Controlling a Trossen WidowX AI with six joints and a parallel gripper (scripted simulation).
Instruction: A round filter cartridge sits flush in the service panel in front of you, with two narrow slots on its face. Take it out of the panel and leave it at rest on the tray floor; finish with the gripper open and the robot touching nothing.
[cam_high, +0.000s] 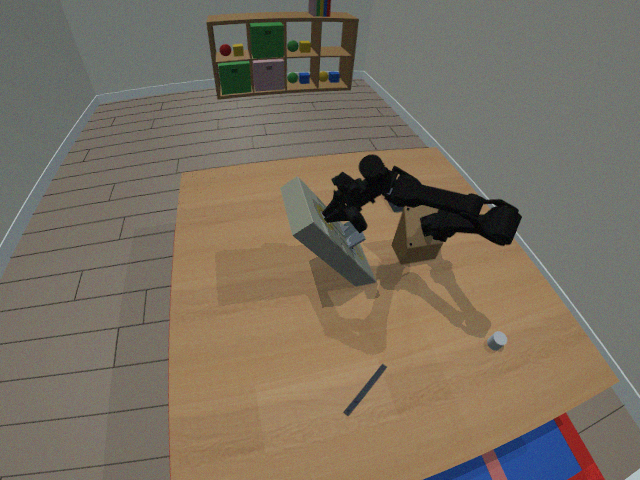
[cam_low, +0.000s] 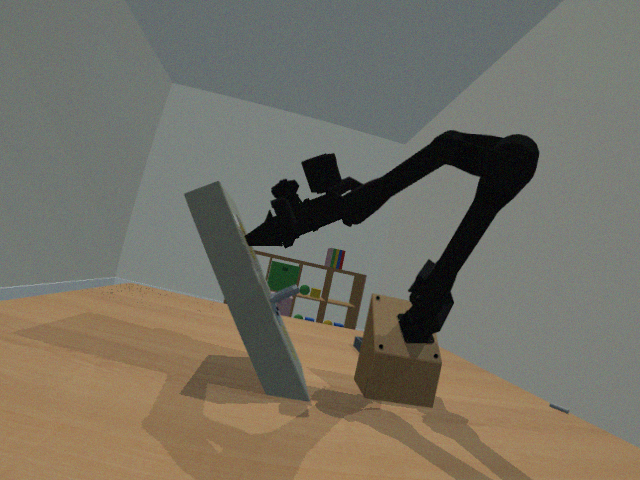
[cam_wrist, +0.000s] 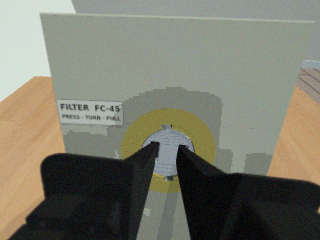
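The round grey filter cartridge is 1 cm ahead of my gripper tip and 1 cm below it. Round my gripper tip: grey service panel 4 cm behind, 8 cm below; small grey bracket 9 cm behind, 1 cm to the left, 10 cm below; grey-blue tray 46 cm behind, 24 cm to the right, 22 cm below.
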